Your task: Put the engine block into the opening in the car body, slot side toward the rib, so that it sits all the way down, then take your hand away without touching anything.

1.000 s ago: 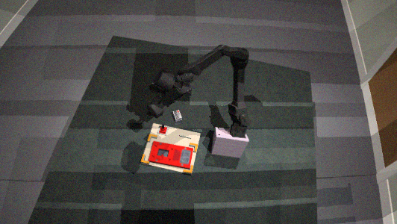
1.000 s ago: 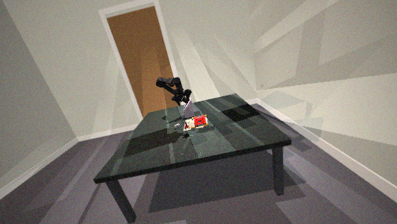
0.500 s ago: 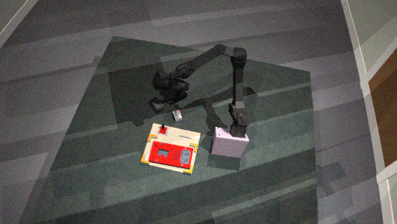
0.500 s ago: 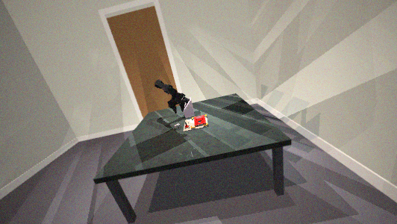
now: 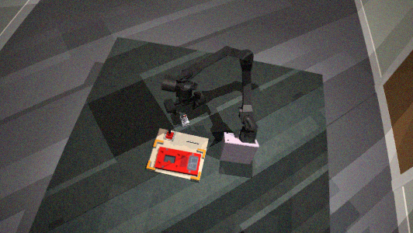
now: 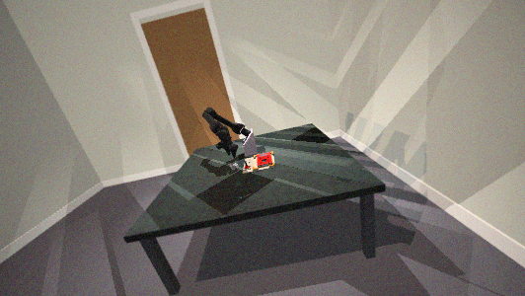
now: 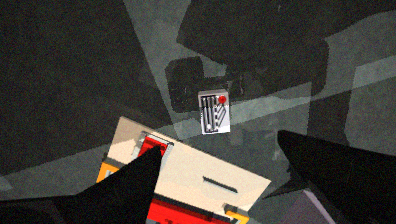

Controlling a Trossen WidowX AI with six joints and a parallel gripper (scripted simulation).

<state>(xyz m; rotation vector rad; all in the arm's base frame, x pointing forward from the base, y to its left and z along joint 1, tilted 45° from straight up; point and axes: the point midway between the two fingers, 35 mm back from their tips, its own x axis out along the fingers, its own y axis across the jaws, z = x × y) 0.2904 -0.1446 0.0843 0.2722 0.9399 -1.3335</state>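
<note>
The grey engine block is 90 mm below my gripper tip.
</note>
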